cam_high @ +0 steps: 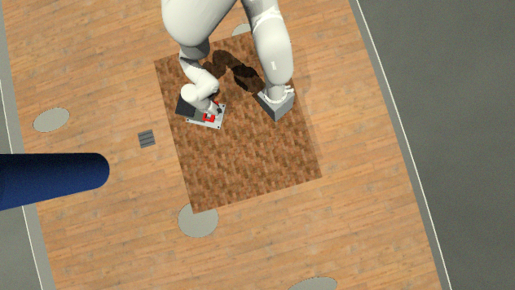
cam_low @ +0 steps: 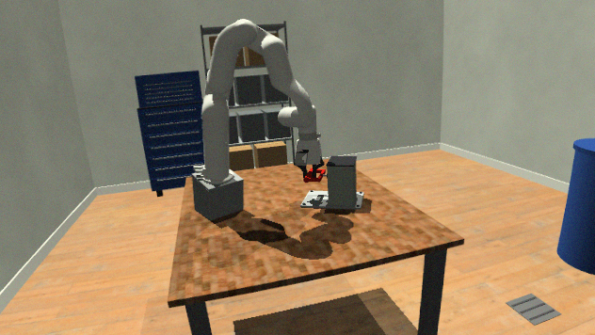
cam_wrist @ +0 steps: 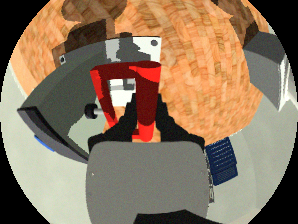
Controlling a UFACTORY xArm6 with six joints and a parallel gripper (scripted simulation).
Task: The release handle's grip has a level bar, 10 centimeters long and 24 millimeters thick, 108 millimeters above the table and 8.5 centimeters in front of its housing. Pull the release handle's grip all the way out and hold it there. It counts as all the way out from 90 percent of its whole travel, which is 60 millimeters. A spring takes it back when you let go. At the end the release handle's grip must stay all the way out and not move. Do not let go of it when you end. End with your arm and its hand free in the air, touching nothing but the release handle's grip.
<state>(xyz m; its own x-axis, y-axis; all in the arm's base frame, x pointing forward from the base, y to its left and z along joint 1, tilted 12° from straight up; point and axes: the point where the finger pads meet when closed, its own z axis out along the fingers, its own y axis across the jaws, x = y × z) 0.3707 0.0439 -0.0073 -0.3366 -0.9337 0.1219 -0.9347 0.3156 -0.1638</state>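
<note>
Now: hand 90 mm short of the base plate, 30 mm to the left of it and 100 mm above it.
</note>
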